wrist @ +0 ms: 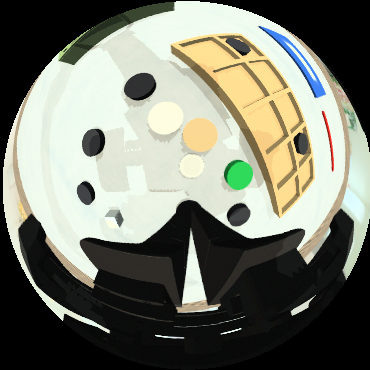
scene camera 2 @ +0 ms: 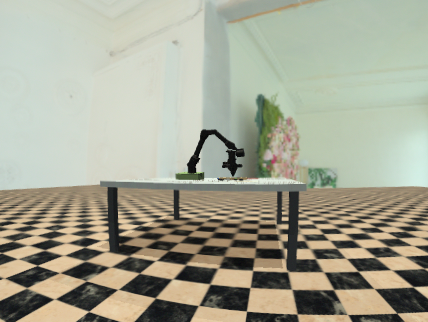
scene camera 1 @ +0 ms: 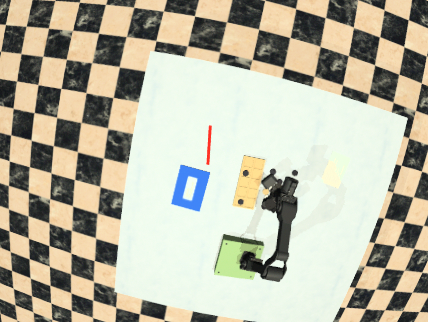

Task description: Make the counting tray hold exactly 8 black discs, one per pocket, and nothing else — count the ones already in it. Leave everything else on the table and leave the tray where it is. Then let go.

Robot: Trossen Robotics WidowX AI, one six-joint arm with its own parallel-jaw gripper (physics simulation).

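Note:
The tan counting tray (scene camera 1: pixel 251 182) (wrist: pixel 262 122) holds two black discs, one (scene camera 1: pixel 240 202) (wrist: pixel 238 46) near its base-side end and one (scene camera 1: pixel 245 173) (wrist: pixel 301 143) farther along. My gripper (scene camera 1: pixel 274 192) (scene camera 2: pixel 233 174) (wrist: pixel 189 207) is shut with nothing held, pointing down a little above the table, beside the tray. In the wrist view, loose black discs lie at the upper left (wrist: pixel 140 86), at the left (wrist: pixel 93 142), lower left (wrist: pixel 85 193) and right of the fingertips (wrist: pixel 238 214). A dark rounded edge shows behind the fingertips; whether it is a disc I cannot tell.
A green disc (wrist: pixel 238 175), a cream disc (wrist: pixel 165 118), an orange-tan disc (wrist: pixel 200 135), a small ribbed cream disc (wrist: pixel 191 166) and a grey cube (wrist: pixel 114 219) lie near the gripper. Beyond the tray are a blue frame (scene camera 1: pixel 177 187) and a red strip (scene camera 1: pixel 209 145).

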